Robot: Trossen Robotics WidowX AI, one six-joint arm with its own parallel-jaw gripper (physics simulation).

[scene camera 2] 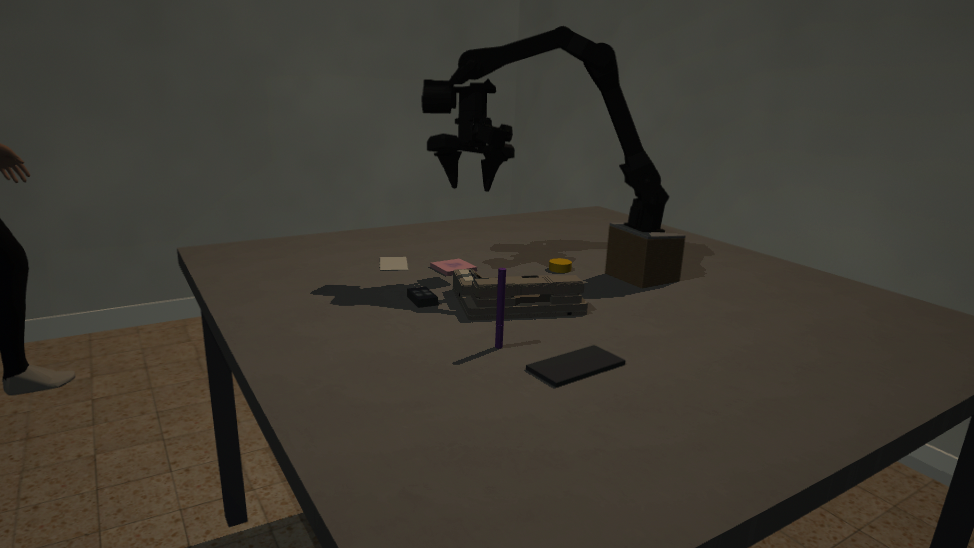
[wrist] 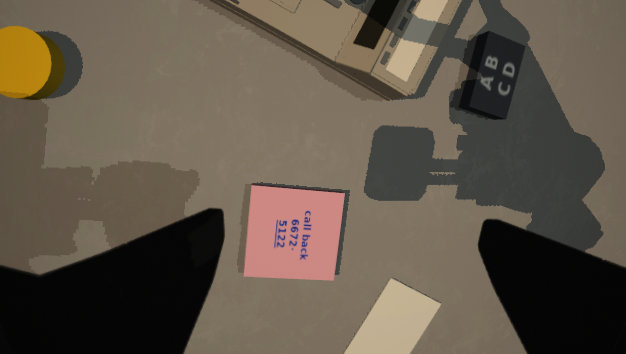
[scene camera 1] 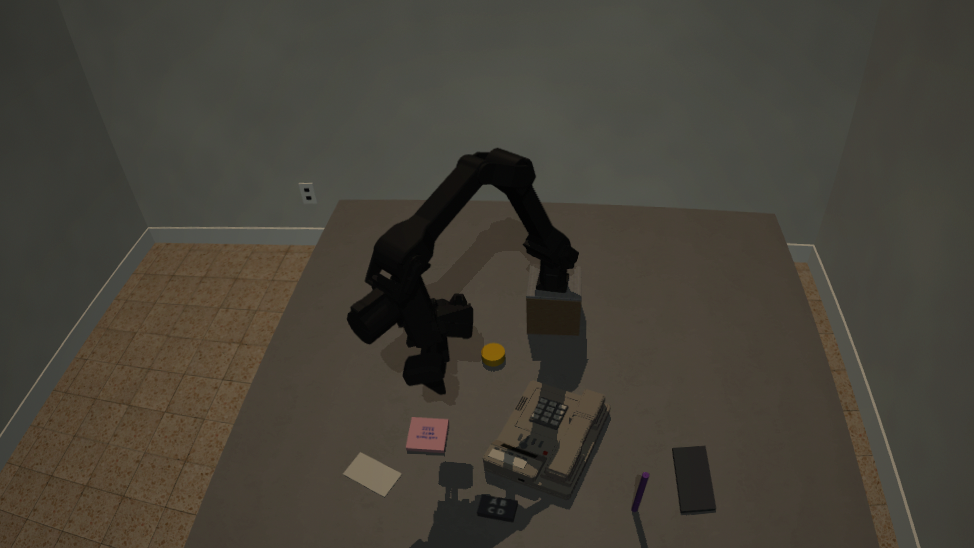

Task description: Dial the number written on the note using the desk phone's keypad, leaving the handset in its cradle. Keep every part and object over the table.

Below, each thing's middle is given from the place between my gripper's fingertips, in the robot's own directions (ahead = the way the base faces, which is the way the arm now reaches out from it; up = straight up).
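The handset (scene camera 1: 566, 456) is 140 mm below my hand, 230 mm to the left of it and 10 mm behind it. The desk phone (scene camera 2: 542, 305) is likewise to be found 180 mm to the left of my hand, 20 mm behind it and 160 mm below it. A pink note pad (scene camera 1: 425, 434) lies 180 mm below my hand, 50 mm to the right of it and 10 mm ahead, and the cream paper (scene camera 1: 365, 470), also 180 mm below my hand, is 120 mm ahead of it and 130 mm to the right.
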